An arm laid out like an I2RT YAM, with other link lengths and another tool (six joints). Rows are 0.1 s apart.
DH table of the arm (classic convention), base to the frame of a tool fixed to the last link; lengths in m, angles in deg. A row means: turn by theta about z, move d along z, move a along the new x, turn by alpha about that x. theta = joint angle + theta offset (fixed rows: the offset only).
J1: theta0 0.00, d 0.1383, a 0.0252, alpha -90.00
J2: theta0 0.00, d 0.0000, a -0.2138, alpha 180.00
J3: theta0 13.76, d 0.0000, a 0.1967, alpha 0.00
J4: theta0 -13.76, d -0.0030, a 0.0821, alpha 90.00
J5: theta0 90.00, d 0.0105, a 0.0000, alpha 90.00
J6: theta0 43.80, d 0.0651, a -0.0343, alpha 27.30
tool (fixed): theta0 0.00, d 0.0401, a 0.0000, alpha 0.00
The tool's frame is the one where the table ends.
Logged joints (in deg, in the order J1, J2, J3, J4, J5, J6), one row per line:
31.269 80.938 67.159 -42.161 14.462 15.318
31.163 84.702 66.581 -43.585 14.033 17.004
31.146 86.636 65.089 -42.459 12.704 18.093
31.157 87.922 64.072 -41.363 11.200 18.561
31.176 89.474 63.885 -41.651 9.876 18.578
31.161 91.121 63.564 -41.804 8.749 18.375
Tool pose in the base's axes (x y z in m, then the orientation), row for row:
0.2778 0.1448 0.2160 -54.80 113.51 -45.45
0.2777 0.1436 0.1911 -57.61 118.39 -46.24
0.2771 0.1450 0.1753 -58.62 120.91 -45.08
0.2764 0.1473 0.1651 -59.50 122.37 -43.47
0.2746 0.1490 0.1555 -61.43 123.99 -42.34
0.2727 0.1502 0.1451 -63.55 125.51 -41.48
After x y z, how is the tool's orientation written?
As a rotation vector, in degrees.
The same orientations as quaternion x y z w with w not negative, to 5 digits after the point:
-0.37646 0.77978 -0.31223 0.39081
-0.38738 0.79607 -0.31092 0.34574
-0.39075 0.80596 -0.30049 0.32779
-0.39483 0.81203 -0.28846 0.31860
-0.40454 0.81652 -0.27882 0.30315
-0.41509 0.81979 -0.27093 0.28678

